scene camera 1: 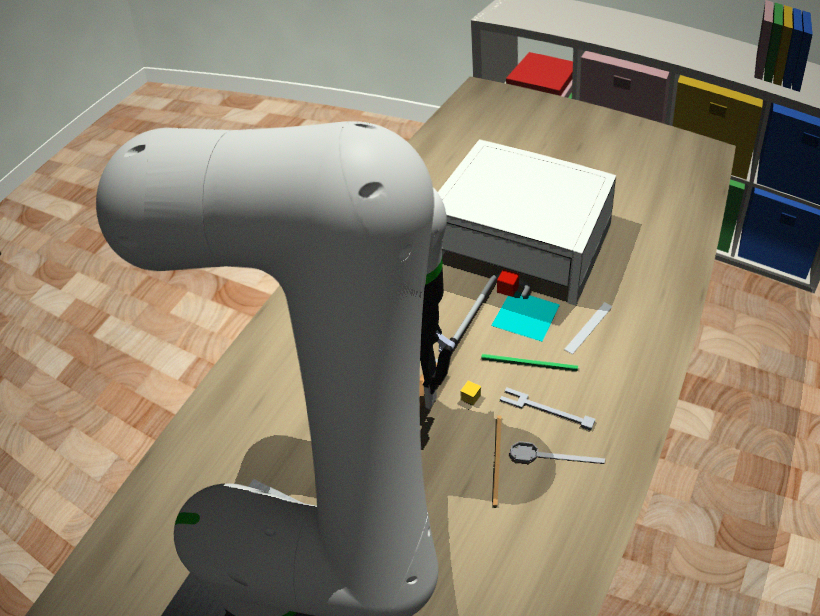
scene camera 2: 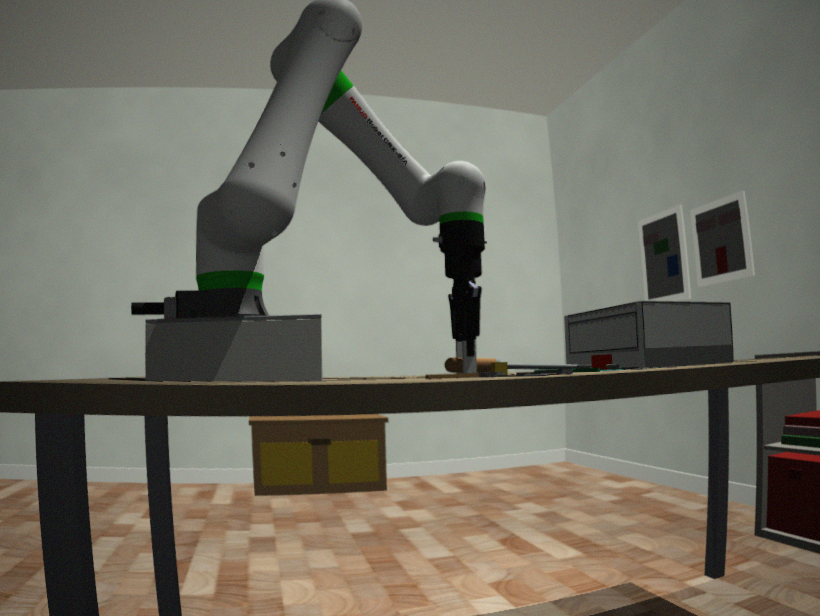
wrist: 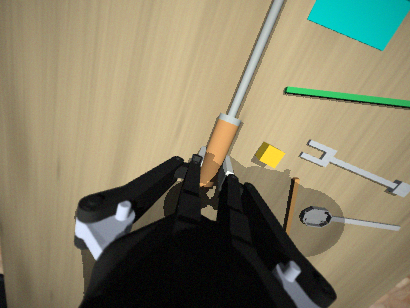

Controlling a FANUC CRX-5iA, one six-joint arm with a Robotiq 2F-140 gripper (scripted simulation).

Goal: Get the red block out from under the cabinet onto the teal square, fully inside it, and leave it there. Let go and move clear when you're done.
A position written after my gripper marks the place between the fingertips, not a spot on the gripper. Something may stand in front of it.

In view: my gripper point(scene camera 2: 466, 373), a grey fork tool point(scene camera 1: 588, 422) and a grey spoon-like tool point(scene camera 1: 524, 452).
The grey spoon-like tool also shows in the wrist view point(wrist: 314, 216). My gripper also shows in scene camera 1 point(scene camera 1: 421, 399) and in the wrist view point(wrist: 212, 158).
